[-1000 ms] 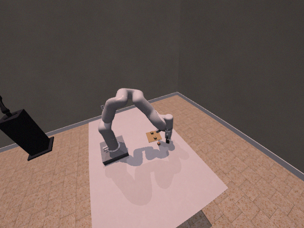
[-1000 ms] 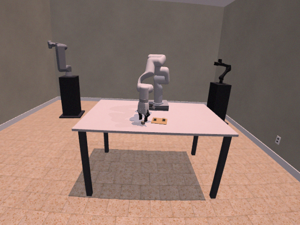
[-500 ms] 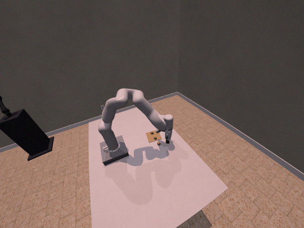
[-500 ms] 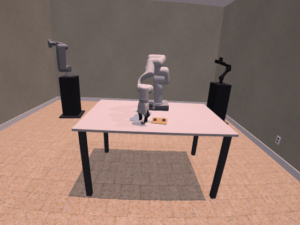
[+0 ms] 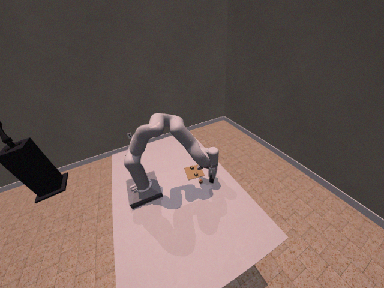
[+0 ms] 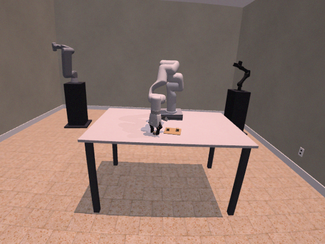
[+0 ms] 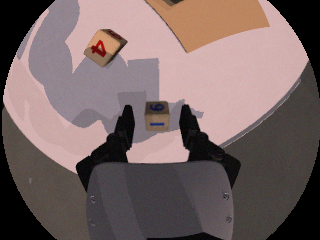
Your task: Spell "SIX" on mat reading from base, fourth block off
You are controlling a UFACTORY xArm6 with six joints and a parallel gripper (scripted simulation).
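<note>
My gripper is now 16 cm to the right of the tan mat, 7 cm past it and 2 cm above it.
</note>
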